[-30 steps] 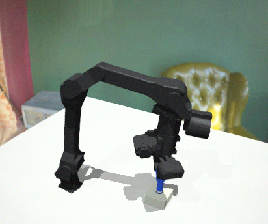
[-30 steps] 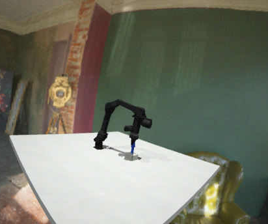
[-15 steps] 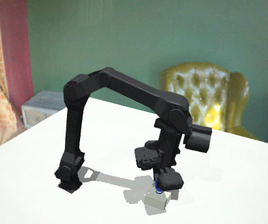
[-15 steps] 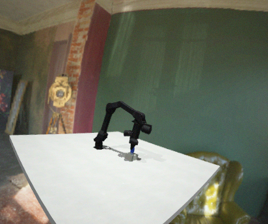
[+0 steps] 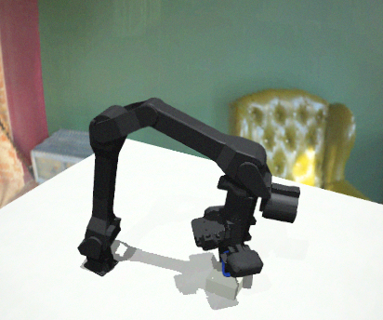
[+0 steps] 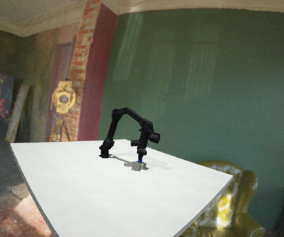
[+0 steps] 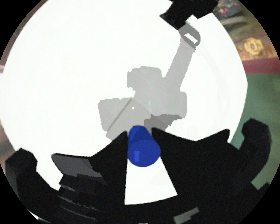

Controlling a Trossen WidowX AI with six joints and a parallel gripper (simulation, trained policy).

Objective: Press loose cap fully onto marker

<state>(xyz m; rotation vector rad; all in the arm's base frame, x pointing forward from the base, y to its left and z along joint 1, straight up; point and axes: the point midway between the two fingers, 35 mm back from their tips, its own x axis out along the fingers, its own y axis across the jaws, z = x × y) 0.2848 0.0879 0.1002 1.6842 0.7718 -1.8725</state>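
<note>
My gripper tip is now 1 cm short of the blue cap, 1 cm to the right of it and 1 cm below it. From my gripper tip the other things lie so: pale holder block 1 cm ahead, 1 cm to the left, 5 cm below.
</note>
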